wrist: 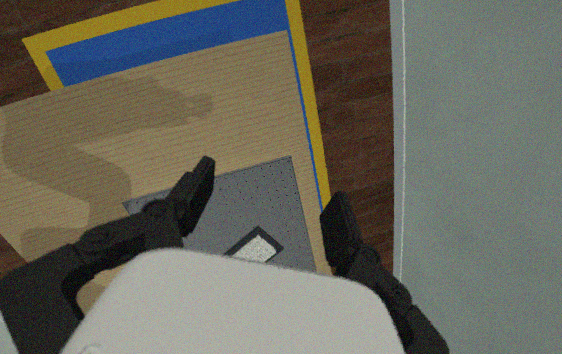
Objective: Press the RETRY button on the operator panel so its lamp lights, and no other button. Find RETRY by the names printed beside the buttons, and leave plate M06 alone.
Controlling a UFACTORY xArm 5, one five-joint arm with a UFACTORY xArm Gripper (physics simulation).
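Frame: origin at the arm's base, x ahead, y left, z up, level; centimetres.
Seen in the pictures: gripper, fingertip midpoint: [273, 189].
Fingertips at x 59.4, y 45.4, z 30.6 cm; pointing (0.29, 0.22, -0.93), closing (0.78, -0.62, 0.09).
A point is followed by its place in that frame.
My gripper [273, 189] {x 59.4, y 45.4, z 30.6 cm} is open, with nothing between its two black fingers. It hangs above a grey perforated board [250, 187] {x 51.0, y 33.0, z -5.1 cm} that lies on the wooden table. On the board, a dark-framed piece with a pale speckled face [257, 248] {x 44.5, y 14.5, z -2.9 cm} shows partly behind the white gripper housing. I cannot tell whether it is a plate or part of the panel, and no lettering on it can be read. The operator panel, the RETRY button, its lamp and plate M06 cannot be made out in this view.
The light wooden table top [240, 75] {x 61.1, y 59.6, z -6.4 cm} carries the arm's shadow. Beyond its edge a blue mat with a yellow border [307, 90] lies on the dark wood floor [355, 100]. A pale grey-green wall [480, 150] stands at the right.
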